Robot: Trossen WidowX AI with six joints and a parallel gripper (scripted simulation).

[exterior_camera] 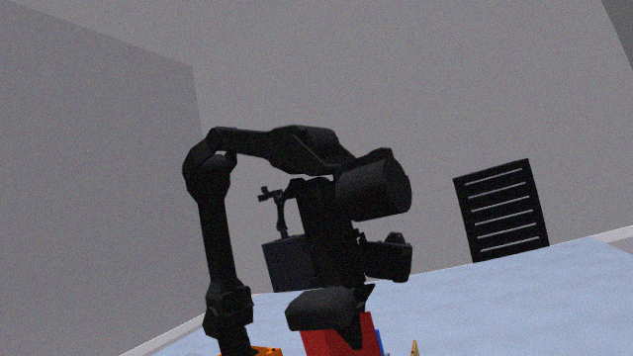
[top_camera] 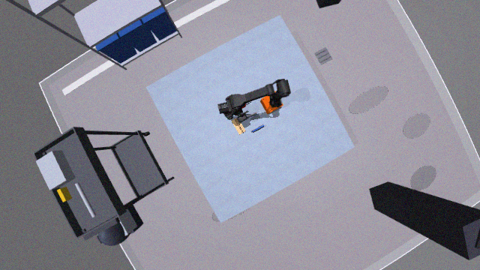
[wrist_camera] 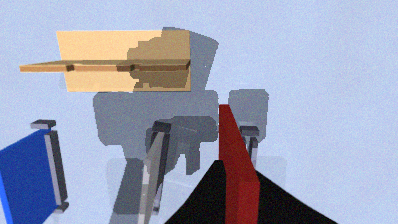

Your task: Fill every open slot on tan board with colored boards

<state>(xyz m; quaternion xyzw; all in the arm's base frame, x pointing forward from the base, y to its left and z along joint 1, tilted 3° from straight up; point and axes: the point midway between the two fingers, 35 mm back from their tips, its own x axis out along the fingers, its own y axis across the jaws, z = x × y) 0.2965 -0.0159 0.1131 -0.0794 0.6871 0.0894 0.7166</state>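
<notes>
My gripper tip is 20 mm short of the tan board, 100 mm to the right of it and 110 mm above it. Round my gripper tip: blue board: 120 mm behind, 160 mm to the left, 120 mm below; then red board: 20 mm behind, 10 mm to the right.
</notes>
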